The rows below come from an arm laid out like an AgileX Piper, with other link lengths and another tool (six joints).
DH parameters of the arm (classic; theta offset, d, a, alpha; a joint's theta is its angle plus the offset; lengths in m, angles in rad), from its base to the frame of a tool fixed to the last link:
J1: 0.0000 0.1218 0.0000 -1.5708
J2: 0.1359 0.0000 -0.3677 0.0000
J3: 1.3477 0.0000 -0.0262 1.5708
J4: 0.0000 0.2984 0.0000 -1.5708
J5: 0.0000 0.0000 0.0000 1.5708
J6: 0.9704 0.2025 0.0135 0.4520
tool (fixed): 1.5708 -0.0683 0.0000 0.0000
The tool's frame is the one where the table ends.
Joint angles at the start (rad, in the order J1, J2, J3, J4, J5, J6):
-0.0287 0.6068 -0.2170 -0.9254 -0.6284 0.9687
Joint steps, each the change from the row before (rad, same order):
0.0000 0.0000 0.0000 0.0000 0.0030 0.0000
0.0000 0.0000 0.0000 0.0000 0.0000 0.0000
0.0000 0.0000 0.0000 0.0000 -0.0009 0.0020
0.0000 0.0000 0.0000 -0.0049 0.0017 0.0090
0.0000 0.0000 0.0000 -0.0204 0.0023 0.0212
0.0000 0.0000 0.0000 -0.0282 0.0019 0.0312
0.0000 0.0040 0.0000 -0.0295 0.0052 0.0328
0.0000 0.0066 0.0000 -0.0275 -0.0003 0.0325
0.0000 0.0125 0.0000 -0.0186 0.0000 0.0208
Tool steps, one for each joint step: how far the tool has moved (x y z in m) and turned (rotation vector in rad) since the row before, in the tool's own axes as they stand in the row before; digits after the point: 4 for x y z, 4 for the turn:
-0.0003 0.0002 0.0003 -0.0010 -0.0028 0.0005
0.0000 0.0000 0.0000 0.0000 0.0000 0.0000
0.0001 0.0000 -0.0001 0.0012 0.0008 0.0017
-0.0003 -0.0001 0.0002 0.0040 -0.0026 0.0036
-0.0008 -0.0013 0.0004 0.0111 -0.0067 -0.0003
-0.0009 -0.0018 0.0005 0.0164 -0.0084 0.0012
-0.0017 -0.0015 0.0018 0.0179 -0.0152 0.0032
-0.0013 -0.0015 0.0019 0.0208 -0.0123 0.0047
-0.0015 -0.0008 0.0032 0.0178 -0.0150 0.0045

